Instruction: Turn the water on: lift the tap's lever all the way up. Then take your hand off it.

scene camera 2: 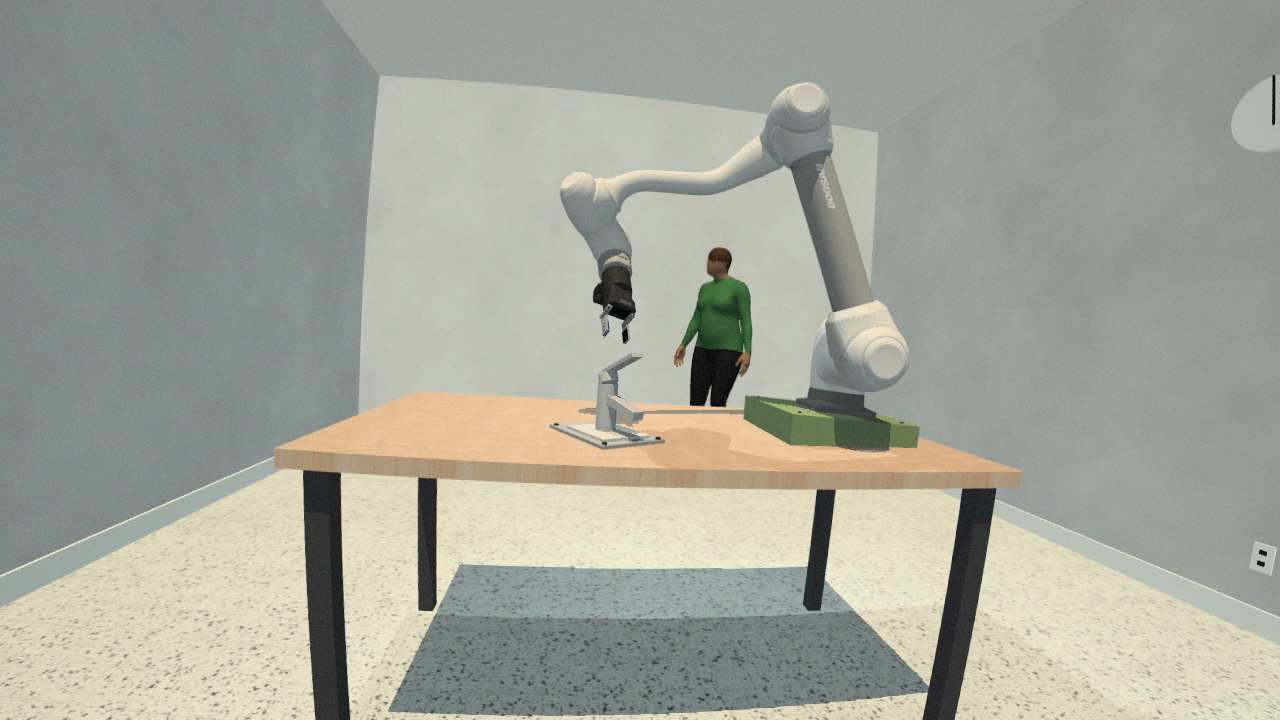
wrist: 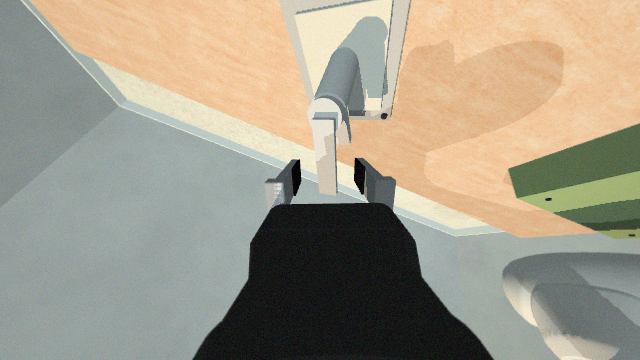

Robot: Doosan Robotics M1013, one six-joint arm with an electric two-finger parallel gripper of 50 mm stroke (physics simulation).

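Pixels of known places: gripper, fingertip midpoint: (scene camera 2: 616, 337) (wrist: 327, 169); arm's base, origin of the base link: (scene camera 2: 833, 410).
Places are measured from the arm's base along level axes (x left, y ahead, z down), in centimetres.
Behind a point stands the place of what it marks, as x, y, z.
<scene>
The tap (scene camera 2: 605, 407) @(26.3, 62.4, -0.5) (wrist: 338, 75) @(21.6, 63.2, -2.2) is a light grey upright post with a short spout (scene camera 2: 624, 408) @(31.8, 57.7, -1.5), on a pale base plate (scene camera 2: 581, 436) @(31.0, 67.0, 5.6) (wrist: 303, 62) @(28.1, 68.3, 5.6). Its flat lever (scene camera 2: 623, 364) @(28.7, 58.8, -10.9) (wrist: 326, 160) @(27.3, 59.4, -11.3) slants upward from the top of the post, with its free end raised toward the robot's base side. My gripper (scene camera 2: 615, 335) @(20.9, 61.4, -16.8) (wrist: 327, 169) @(20.9, 61.4, -16.8) is open and empty. In the scene view it hangs above the lever with a visible gap, apart from it. In the wrist view the lever shows in line between the spread fingers, beyond them.
The tap stands on a wooden table (scene camera 2: 483, 429) @(28.4, 90.4, 6.4) (wrist: 200, 65) @(42.7, 87.6, 6.5). The arm's green base block (scene camera 2: 805, 425) @(20.8, 14.3, 1.5) (wrist: 560, 170) @(14.3, 18.9, 2.3) is at the table's right. A person in a green top (scene camera 2: 723, 313) stands behind the table, between the gripper and the arm's base in the scene view.
</scene>
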